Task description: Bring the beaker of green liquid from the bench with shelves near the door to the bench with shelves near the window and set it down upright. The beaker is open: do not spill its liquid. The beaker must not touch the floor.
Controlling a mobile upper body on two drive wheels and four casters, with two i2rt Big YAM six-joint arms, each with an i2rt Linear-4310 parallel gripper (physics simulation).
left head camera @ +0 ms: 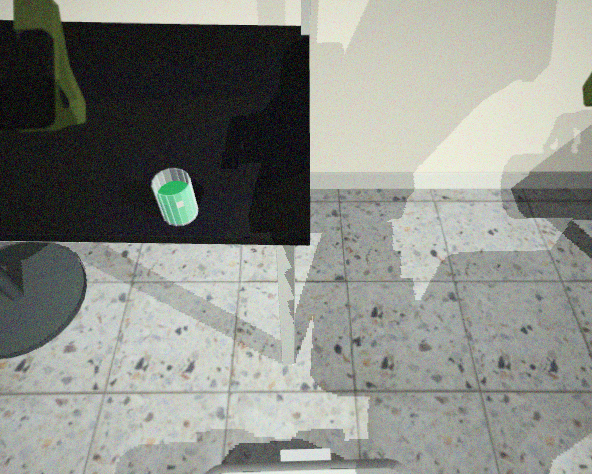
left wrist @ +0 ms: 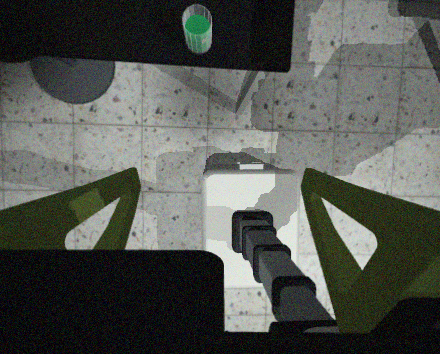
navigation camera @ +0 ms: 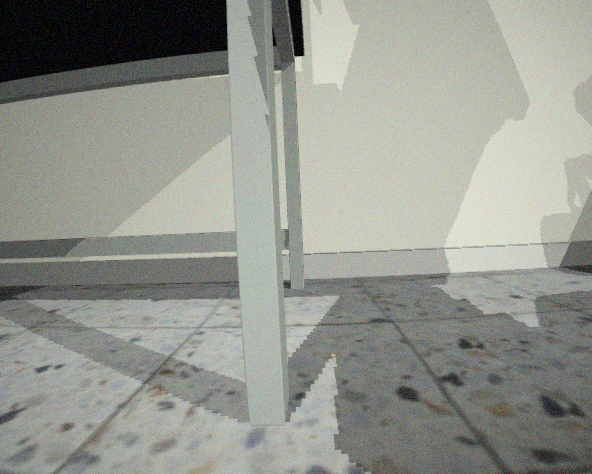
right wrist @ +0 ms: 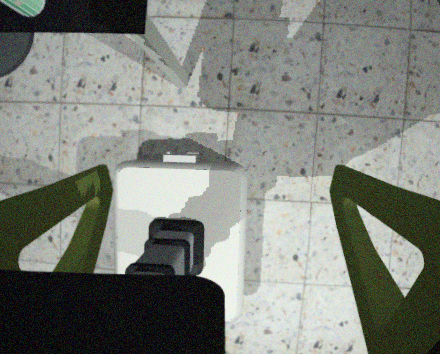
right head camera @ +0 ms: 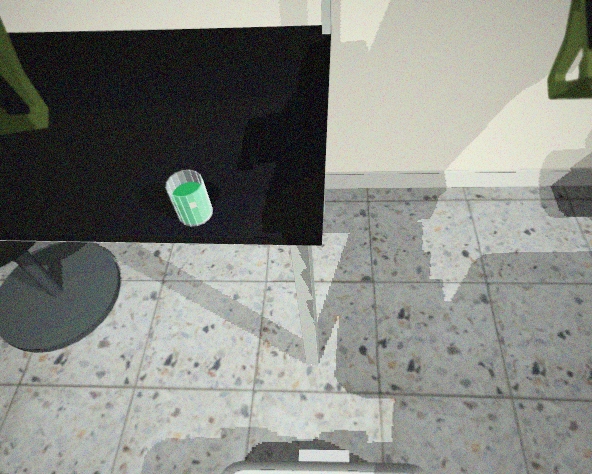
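Observation:
The beaker of green liquid stands upright on the black bench top, near its front edge and toward its right end. In the right wrist view a small part of the beaker shows at the top left corner. My left gripper is open and empty; one finger shows over the bench at the upper left of the left head view, apart from the beaker. My right gripper is open and empty, right of the bench end; a fingertip shows at the right edge of both head views.
A round dark stool base stands on the floor at the left. A pale bench leg stands under the bench's right front corner. A wall runs behind. My white base shows below.

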